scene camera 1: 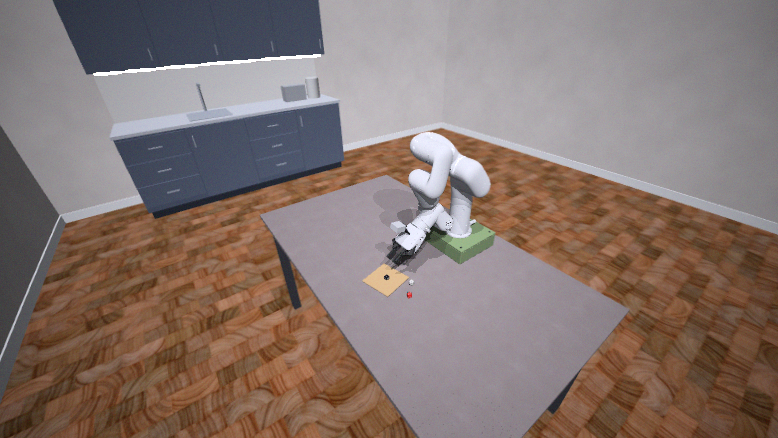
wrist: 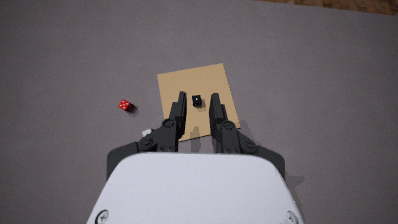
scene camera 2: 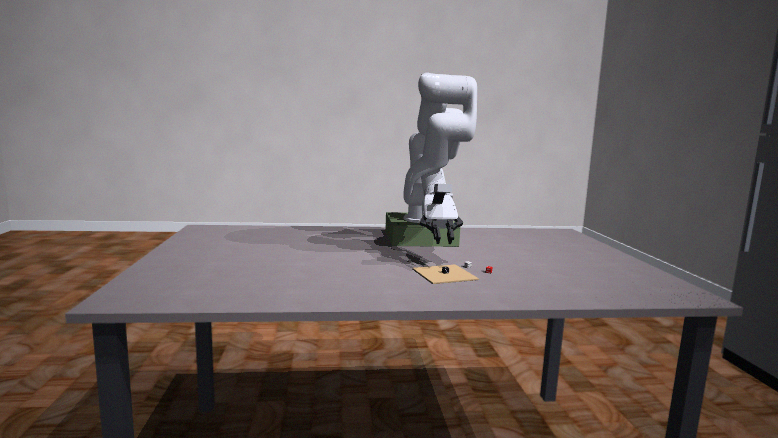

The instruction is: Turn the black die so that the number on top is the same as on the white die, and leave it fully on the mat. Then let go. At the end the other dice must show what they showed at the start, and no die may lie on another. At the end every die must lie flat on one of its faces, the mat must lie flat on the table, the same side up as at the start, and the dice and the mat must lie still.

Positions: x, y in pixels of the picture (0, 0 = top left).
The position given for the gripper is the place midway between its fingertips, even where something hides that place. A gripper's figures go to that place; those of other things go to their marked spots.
Scene:
The gripper [scene camera 1: 391, 260]: 1.25 m from the lens. A tan mat [scene camera 1: 376, 280]: 1.29 m from the lens.

